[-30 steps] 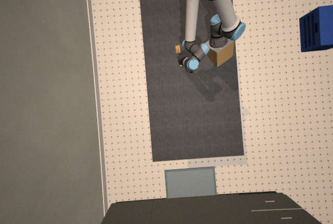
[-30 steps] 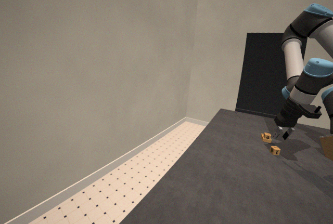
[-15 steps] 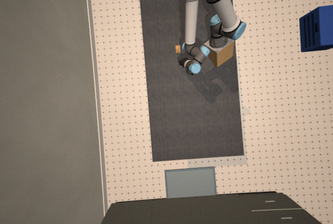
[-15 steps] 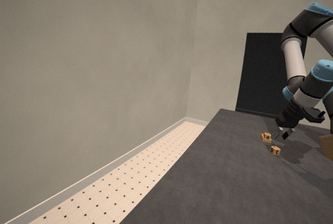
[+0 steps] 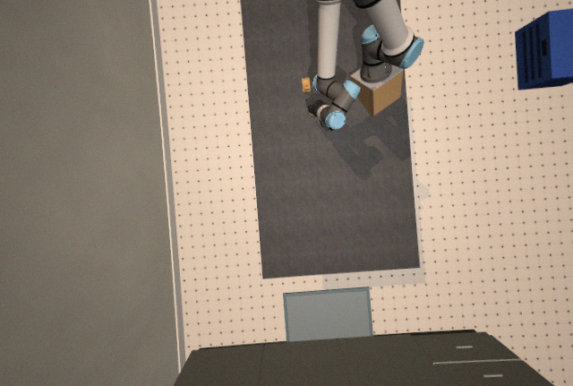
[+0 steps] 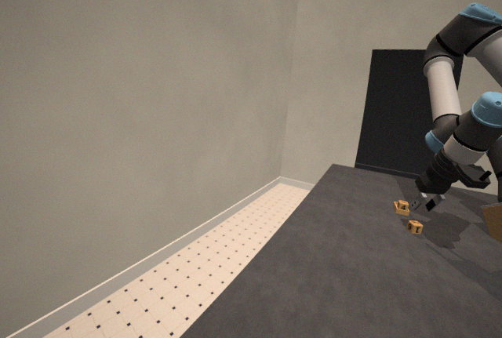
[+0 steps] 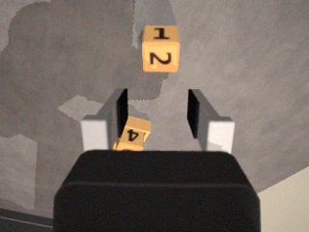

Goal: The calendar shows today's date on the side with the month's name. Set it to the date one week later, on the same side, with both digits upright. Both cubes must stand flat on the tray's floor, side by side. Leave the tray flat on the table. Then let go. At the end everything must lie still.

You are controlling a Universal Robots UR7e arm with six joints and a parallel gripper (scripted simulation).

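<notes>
Now: the number cube 8 cm below my hand and 1 cm to the right of it.
</notes>
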